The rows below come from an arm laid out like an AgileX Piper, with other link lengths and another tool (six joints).
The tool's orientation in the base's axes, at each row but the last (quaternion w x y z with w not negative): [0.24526, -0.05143, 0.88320, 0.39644]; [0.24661, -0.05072, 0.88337, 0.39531]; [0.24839, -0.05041, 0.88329, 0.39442]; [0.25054, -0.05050, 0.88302, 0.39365]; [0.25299, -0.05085, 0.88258, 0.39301]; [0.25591, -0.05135, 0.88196, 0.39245]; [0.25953, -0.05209, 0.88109, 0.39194]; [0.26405, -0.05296, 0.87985, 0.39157]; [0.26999, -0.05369, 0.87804, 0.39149]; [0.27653, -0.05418, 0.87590, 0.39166]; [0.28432, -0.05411, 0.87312, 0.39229]
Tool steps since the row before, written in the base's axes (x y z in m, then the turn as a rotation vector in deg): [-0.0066, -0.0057, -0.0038, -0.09, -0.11, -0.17]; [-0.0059, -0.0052, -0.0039, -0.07, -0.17, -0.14]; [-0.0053, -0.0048, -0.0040, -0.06, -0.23, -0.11]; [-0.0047, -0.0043, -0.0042, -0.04, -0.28, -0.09]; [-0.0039, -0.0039, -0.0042, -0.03, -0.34, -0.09]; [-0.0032, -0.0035, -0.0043, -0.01, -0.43, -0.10]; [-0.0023, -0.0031, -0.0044, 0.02, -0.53, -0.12]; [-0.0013, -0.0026, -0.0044, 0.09, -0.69, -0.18]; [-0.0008, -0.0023, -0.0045, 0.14, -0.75, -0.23]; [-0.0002, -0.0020, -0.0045, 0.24, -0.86, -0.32]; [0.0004, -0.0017, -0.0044, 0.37, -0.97, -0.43]
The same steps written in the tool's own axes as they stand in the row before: [0.0070, -0.0046, -0.0046, 0.15, -0.16, -0.02]; [0.0065, -0.0045, -0.0039, 0.11, -0.19, -0.07]; [0.0060, -0.0045, -0.0033, 0.08, -0.21, -0.13]; [0.0056, -0.0044, -0.0026, 0.05, -0.24, -0.17]; [0.0050, -0.0044, -0.0020, 0.03, -0.28, -0.21]; [0.0045, -0.0043, -0.0014, 0.01, -0.36, -0.26]; [0.0038, -0.0044, -0.0007, -0.02, -0.45, -0.31]; [0.0030, -0.0043, 0.0000, -0.06, -0.62, -0.36]; [0.0027, -0.0043, 0.0005, -0.09, -0.71, -0.35]; [0.0023, -0.0043, 0.0009, -0.14, -0.88, -0.34]; [0.0018, -0.0042, 0.0013, -0.20, -1.06, -0.30]
